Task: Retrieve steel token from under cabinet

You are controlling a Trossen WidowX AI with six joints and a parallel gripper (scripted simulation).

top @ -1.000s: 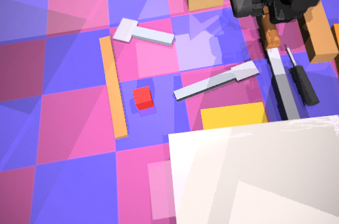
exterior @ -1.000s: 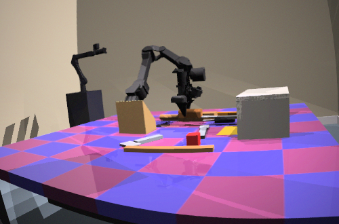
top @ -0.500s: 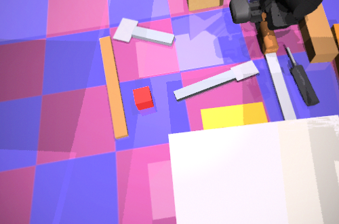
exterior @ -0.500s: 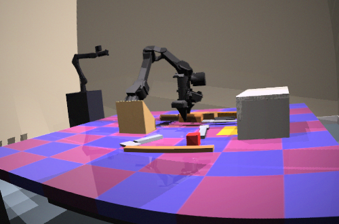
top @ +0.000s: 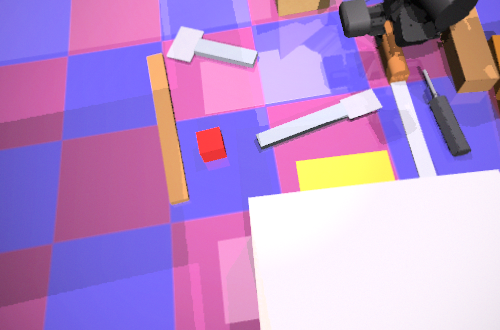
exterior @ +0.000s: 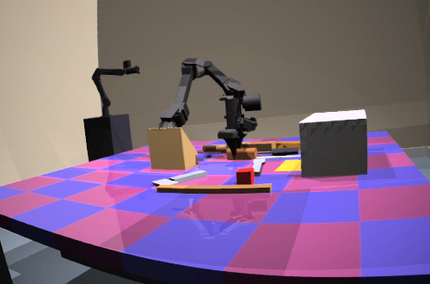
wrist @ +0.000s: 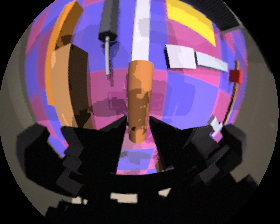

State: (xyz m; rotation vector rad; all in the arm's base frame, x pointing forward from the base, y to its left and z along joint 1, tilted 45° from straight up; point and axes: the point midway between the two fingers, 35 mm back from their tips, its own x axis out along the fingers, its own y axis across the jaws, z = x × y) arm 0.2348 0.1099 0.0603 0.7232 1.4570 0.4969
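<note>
Right now the black screwdriver is 14 cm ahead of my gripper tip, 3 cm to the left of it and 1 cm below it. The rest, counted from my gripper tip: grey t-shaped tool: 33 cm to the right, 10 cm behind, 1 cm below; then wooden block: 13 cm to the left, 5 cm behind; then grey paddle-ended bar: 14 cm to the right, 11 cm ahead, 1 cm below.
</note>
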